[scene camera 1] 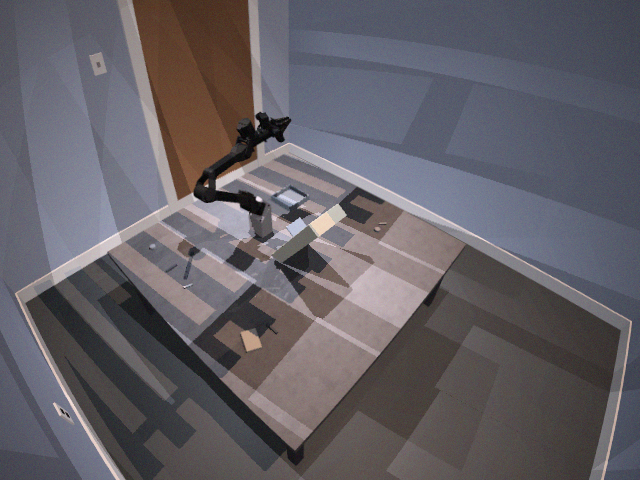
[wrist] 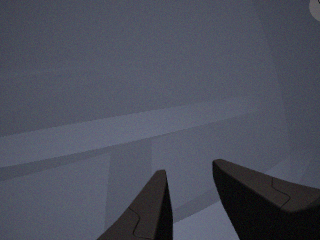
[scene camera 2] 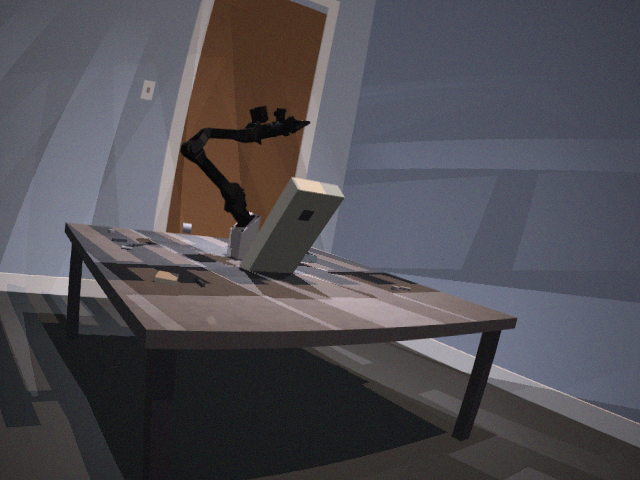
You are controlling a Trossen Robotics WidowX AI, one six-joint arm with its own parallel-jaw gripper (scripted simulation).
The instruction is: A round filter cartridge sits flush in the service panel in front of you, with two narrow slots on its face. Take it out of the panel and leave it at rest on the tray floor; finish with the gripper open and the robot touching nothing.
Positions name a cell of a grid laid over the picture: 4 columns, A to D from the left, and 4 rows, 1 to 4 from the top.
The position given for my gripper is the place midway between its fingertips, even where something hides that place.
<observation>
In view: my gripper (wrist: C3) and a service panel (scene camera 2: B2).
The service panel shows as well in scene camera 1 (scene camera 1: B2).
</observation>
